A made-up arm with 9 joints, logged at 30 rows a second.
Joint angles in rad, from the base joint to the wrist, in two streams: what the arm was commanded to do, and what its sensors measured. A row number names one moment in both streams.
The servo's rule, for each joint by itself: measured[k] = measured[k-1] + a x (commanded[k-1-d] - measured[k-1]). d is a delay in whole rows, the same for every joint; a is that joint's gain. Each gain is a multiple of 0.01, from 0.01 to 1. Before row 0 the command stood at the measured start. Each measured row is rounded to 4 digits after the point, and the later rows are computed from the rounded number. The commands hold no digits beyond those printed.
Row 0, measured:
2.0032, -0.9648, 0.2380, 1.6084, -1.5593, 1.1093, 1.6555, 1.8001, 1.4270
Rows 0 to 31, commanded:
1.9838, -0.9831, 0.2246, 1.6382, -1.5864, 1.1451, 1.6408, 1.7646, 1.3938
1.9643, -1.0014, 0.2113, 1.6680, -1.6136, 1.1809, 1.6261, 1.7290, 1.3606
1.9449, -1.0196, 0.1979, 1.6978, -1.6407, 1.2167, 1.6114, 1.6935, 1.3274
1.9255, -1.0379, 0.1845, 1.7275, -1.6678, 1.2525, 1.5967, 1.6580, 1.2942
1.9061, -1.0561, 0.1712, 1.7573, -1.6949, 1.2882, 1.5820, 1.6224, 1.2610
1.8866, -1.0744, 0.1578, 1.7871, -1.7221, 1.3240, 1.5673, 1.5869, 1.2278
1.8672, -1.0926, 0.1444, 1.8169, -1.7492, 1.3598, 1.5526, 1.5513, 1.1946
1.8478, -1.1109, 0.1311, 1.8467, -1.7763, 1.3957, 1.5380, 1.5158, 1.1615
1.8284, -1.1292, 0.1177, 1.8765, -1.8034, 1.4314, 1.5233, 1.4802, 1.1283
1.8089, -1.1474, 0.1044, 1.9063, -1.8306, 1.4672, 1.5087, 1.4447, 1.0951
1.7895, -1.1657, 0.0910, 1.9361, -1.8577, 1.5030, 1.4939, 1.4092, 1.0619
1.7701, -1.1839, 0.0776, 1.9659, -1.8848, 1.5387, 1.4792, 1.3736, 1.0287
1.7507, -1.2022, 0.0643, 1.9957, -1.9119, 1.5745, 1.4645, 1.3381, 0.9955
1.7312, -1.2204, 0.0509, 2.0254, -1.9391, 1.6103, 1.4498, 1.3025, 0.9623
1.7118, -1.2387, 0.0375, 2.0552, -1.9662, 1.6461, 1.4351, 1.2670, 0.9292
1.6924, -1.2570, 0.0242, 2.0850, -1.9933, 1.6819, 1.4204, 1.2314, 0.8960
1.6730, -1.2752, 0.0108, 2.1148, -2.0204, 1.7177, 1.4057, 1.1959, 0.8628
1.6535, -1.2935, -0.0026, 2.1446, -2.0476, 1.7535, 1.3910, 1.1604, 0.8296
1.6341, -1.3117, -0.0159, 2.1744, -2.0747, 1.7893, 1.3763, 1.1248, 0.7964
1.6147, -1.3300, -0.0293, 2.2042, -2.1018, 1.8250, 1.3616, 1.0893, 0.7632
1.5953, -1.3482, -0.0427, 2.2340, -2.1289, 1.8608, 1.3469, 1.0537, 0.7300
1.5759, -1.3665, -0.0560, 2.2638, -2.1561, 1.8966, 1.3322, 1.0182, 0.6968
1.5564, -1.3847, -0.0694, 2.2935, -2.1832, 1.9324, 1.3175, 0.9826, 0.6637
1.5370, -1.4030, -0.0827, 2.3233, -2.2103, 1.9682, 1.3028, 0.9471, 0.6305
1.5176, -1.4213, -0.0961, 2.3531, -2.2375, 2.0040, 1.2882, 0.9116, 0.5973
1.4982, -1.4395, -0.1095, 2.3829, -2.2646, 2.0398, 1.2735, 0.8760, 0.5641
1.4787, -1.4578, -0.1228, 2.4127, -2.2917, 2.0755, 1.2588, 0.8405, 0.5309
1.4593, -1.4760, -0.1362, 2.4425, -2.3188, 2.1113, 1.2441, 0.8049, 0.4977
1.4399, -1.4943, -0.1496, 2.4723, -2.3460, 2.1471, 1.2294, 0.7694, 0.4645
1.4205, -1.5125, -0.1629, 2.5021, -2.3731, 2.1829, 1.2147, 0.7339, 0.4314
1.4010, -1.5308, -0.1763, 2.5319, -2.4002, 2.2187, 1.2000, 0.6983, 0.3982
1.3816, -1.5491, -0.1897, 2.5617, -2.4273, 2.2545, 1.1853, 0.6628, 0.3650
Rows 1 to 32, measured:
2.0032, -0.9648, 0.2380, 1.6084, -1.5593, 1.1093, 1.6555, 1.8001, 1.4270
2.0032, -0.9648, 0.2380, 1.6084, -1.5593, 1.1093, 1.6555, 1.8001, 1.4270
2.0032, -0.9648, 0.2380, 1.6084, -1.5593, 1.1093, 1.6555, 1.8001, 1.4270
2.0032, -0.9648, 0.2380, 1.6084, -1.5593, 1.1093, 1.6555, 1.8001, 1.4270
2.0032, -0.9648, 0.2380, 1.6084, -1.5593, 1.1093, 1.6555, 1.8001, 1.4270
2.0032, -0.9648, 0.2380, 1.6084, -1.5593, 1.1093, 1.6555, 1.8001, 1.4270
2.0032, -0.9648, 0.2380, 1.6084, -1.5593, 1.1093, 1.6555, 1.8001, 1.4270
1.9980, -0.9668, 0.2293, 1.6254, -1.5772, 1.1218, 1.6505, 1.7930, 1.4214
1.9889, -0.9706, 0.2176, 1.6497, -1.6012, 1.1425, 1.6422, 1.7802, 1.4111
1.9770, -0.9760, 0.2048, 1.6771, -1.6273, 1.1685, 1.6317, 1.7629, 1.3969
1.9631, -0.9828, 0.1916, 1.7058, -1.6540, 1.1979, 1.6198, 1.7419, 1.3794
1.9477, -0.9909, 0.1783, 1.7352, -1.6810, 1.2295, 1.6069, 1.7180, 1.3593
1.9312, -1.0001, 0.1650, 1.7648, -1.7081, 1.2626, 1.5934, 1.6918, 1.3369
1.9139, -1.0103, 0.1516, 1.7945, -1.7352, 1.2966, 1.5795, 1.6637, 1.3127
1.8961, -1.0214, 0.1383, 1.8243, -1.7623, 1.3313, 1.5654, 1.6341, 1.2870
1.8778, -1.0333, 0.1249, 1.8541, -1.7894, 1.3663, 1.5511, 1.6033, 1.2600
1.8592, -1.0459, 0.1116, 1.8839, -1.8166, 1.4016, 1.5367, 1.5716, 1.2320
1.8404, -1.0591, 0.0982, 1.9137, -1.8437, 1.4371, 1.5221, 1.5391, 1.2031
1.8214, -1.0728, 0.0848, 1.9435, -1.8708, 1.4727, 1.5075, 1.5060, 1.1735
1.8023, -1.0870, 0.0715, 1.9733, -1.8979, 1.5083, 1.4929, 1.4724, 1.1432
1.7831, -1.1017, 0.0581, 2.0030, -1.9251, 1.5440, 1.4782, 1.4384, 1.1124
1.7638, -1.1168, 0.0447, 2.0328, -1.9522, 1.5797, 1.4635, 1.4041, 1.0813
1.7445, -1.1322, 0.0314, 2.0626, -1.9793, 1.6155, 1.4488, 1.3696, 1.0498
1.7252, -1.1479, 0.0180, 2.0924, -2.0064, 1.6513, 1.4341, 1.3349, 1.0180
1.7058, -1.1639, 0.0046, 2.1222, -2.0336, 1.6871, 1.4194, 1.3000, 0.9860
1.6864, -1.1802, -0.0087, 2.1520, -2.0607, 1.7229, 1.4047, 1.2650, 0.9538
1.6670, -1.1967, -0.0221, 2.1818, -2.0878, 1.7586, 1.3900, 1.2299, 0.9214
1.6476, -1.2134, -0.0355, 2.2116, -2.1149, 1.7944, 1.3753, 1.1947, 0.8889
1.6282, -1.2302, -0.0488, 2.2414, -2.1421, 1.8302, 1.3606, 1.1594, 0.8562
1.6088, -1.2472, -0.0622, 2.2711, -2.1692, 1.8660, 1.3459, 1.1240, 0.8235
1.5894, -1.2643, -0.0755, 2.3009, -2.1963, 1.9018, 1.3312, 1.0886, 0.7907
1.5700, -1.2816, -0.0889, 2.3307, -2.2235, 1.9376, 1.3166, 1.0532, 0.7578
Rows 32 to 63, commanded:
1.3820, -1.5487, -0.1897, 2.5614, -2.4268, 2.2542, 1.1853, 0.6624, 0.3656
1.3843, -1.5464, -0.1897, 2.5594, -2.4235, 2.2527, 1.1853, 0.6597, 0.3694
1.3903, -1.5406, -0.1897, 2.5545, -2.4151, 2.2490, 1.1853, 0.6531, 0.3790
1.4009, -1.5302, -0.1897, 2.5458, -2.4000, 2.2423, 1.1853, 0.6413, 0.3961
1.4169, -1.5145, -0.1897, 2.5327, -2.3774, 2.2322, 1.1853, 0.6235, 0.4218
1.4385, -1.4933, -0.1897, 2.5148, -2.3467, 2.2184, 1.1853, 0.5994, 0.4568
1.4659, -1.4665, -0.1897, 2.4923, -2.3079, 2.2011, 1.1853, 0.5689, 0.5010
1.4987, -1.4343, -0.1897, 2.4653, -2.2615, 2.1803, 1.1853, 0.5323, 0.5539
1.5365, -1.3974, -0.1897, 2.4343, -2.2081, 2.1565, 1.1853, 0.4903, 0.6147
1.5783, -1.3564, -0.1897, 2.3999, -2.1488, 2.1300, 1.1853, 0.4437, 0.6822
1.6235, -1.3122, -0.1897, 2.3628, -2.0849, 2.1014, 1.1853, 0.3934, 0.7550
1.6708, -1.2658, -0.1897, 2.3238, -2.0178, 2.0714, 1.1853, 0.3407, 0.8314
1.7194, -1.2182, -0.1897, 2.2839, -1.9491, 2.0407, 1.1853, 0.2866, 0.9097
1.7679, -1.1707, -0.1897, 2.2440, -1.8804, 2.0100, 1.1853, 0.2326, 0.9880
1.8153, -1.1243, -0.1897, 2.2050, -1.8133, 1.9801, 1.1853, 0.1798, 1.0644
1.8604, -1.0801, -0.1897, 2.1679, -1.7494, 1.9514, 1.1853, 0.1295, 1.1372
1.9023, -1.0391, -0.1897, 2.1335, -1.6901, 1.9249, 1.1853, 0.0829, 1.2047
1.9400, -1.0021, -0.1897, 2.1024, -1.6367, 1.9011, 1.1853, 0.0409, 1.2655
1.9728, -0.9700, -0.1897, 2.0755, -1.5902, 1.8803, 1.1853, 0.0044, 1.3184
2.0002, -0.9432, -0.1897, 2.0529, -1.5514, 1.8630, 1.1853, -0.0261, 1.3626
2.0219, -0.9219, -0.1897, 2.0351, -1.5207, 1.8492, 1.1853, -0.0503, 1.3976
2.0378, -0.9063, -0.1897, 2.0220, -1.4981, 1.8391, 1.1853, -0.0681, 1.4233
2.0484, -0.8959, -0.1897, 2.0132, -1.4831, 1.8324, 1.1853, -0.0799, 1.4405
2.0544, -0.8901, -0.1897, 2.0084, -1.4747, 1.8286, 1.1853, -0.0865, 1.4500
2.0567, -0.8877, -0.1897, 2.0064, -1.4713, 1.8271, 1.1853, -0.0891, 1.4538
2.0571, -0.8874, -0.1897, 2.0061, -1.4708, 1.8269, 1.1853, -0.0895, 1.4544
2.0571, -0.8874, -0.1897, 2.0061, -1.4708, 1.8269, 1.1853, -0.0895, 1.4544
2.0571, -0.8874, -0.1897, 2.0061, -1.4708, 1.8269, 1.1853, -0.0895, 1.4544
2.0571, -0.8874, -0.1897, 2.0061, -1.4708, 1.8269, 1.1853, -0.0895, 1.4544
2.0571, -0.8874, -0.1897, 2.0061, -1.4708, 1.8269, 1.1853, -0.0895, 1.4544
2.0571, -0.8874, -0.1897, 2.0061, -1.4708, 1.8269, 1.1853, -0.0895, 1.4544
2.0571, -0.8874, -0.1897, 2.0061, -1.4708, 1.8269, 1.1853, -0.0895, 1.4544
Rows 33 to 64, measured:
1.5506, -1.2990, -0.1023, 2.3605, -2.2506, 1.9734, 1.3019, 1.0178, 0.7249
1.5312, -1.3165, -0.1156, 2.3903, -2.2777, 2.0091, 1.2872, 0.9823, 0.6919
1.5118, -1.3340, -0.1290, 2.4201, -2.3048, 2.0449, 1.2725, 0.9468, 0.6589
1.4924, -1.3516, -0.1424, 2.4499, -2.3320, 2.0807, 1.2578, 0.9113, 0.6259
1.4730, -1.3693, -0.1557, 2.4797, -2.3591, 2.1165, 1.2431, 0.8758, 0.5928
1.4536, -1.3871, -0.1691, 2.5095, -2.3862, 2.1523, 1.2284, 0.8403, 0.5597
1.4342, -1.4049, -0.1825, 2.5393, -2.4133, 2.1881, 1.2137, 0.8048, 0.5266
1.4201, -1.4207, -0.1872, 2.5519, -2.4222, 2.2112, 1.2040, 0.7763, 0.4992
1.4104, -1.4345, -0.1888, 2.5562, -2.4231, 2.2257, 1.1976, 0.7530, 0.4771
1.4050, -1.4462, -0.1894, 2.5552, -2.4178, 2.2339, 1.1934, 0.7330, 0.4604
1.4039, -1.4554, -0.1896, 2.5498, -2.4061, 2.2368, 1.1906, 0.7147, 0.4495
1.4074, -1.4619, -0.1897, 2.5401, -2.3872, 2.2352, 1.1888, 0.6965, 0.4448
1.4158, -1.4654, -0.1897, 2.5257, -2.3605, 2.2293, 1.1876, 0.6771, 0.4468
1.4293, -1.4655, -0.1897, 2.5067, -2.3258, 2.2194, 1.1868, 0.6555, 0.4560
1.4480, -1.4621, -0.1897, 2.4831, -2.2834, 2.2057, 1.1863, 0.6309, 0.4726
1.4719, -1.4550, -0.1897, 2.4553, -2.2337, 2.1885, 1.1860, 0.6028, 0.4968
1.5006, -1.4442, -0.1897, 2.4237, -2.1777, 2.1680, 1.1858, 0.5710, 0.5283
1.5338, -1.4297, -0.1897, 2.3890, -2.1165, 2.1447, 1.1856, 0.5355, 0.5668
1.5708, -1.4117, -0.1897, 2.3518, -2.0514, 2.1190, 1.1855, 0.4965, 0.6118
1.6109, -1.3904, -0.1897, 2.3131, -1.9839, 2.0916, 1.1854, 0.4545, 0.6624
1.6533, -1.3662, -0.1897, 2.2737, -1.9156, 2.0630, 1.1854, 0.4101, 0.7178
1.6970, -1.3396, -0.1897, 2.2345, -1.8481, 2.0340, 1.1854, 0.3640, 0.7767
1.7411, -1.3111, -0.1897, 2.1965, -1.7830, 2.0051, 1.1854, 0.3171, 0.8380
1.7846, -1.2812, -0.1897, 2.1606, -1.7217, 1.9770, 1.1854, 0.2703, 0.9003
1.8266, -1.2505, -0.1897, 2.1274, -1.6656, 1.9504, 1.1854, 0.2244, 0.9624
1.8661, -1.2196, -0.1897, 2.0978, -1.6158, 1.9259, 1.1854, 0.1804, 1.0229
1.9023, -1.1892, -0.1897, 2.0722, -1.5733, 1.9039, 1.1854, 0.1391, 1.0806
1.9346, -1.1598, -0.1897, 2.0511, -1.5386, 1.8848, 1.1854, 0.1012, 1.1345
1.9625, -1.1319, -0.1897, 2.0345, -1.5119, 1.8688, 1.1854, 0.0673, 1.1836
1.9857, -1.1059, -0.1897, 2.0224, -1.4929, 1.8561, 1.1854, 0.0379, 1.2273
2.0042, -1.0822, -0.1897, 2.0144, -1.4809, 1.8465, 1.1854, 0.0130, 1.2652
2.0184, -1.0608, -0.1897, 2.0098, -1.4746, 1.8397, 1.1854, -0.0074, 1.2973

